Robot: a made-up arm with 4 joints. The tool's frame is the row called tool.
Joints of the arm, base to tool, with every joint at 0 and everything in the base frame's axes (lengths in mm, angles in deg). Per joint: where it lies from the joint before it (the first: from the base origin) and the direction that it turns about. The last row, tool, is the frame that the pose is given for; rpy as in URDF.
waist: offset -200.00 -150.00 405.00 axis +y
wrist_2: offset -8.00 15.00 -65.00 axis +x
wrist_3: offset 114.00 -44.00 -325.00 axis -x
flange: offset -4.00 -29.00 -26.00 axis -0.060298 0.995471 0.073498
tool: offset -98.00 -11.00 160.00 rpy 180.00 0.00 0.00
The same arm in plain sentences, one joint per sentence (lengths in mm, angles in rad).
The arm has four revolute joints in a row. What follows holds with every joint at zero, and every direction is one of the base frame's.
Joint 1 sits 200.0 mm along -x and 150.0 mm along -y and 405.0 mm along +z from the base frame's origin and rotates about +y.
Joint 2 sits 8.0 mm along -x and 15.0 mm along +y and 65.0 mm along -z from joint 1 and rotates about +x.
Joint 3 sits 114.0 mm along +x and 44.0 mm along -y and 325.0 mm along -z from joint 2 and rotates about -x.
Joint 4 sits 4.0 mm along -x and 29.0 mm along -y and 26.0 mm along -z from joint 3 and rotates about the direction (-0.060298, 0.995471, 0.073498).
The tool frame, which is the frame that the pose is given for, sits 98.0 mm along -x and 11.0 mm along -y and 160.0 mm along +z from joint 4; its axes are the base frame's turned by roll 3.1416, pitch 0.0000 and yaw 0.0000 rad (as in URDF: about the fixed x, then y, then z).

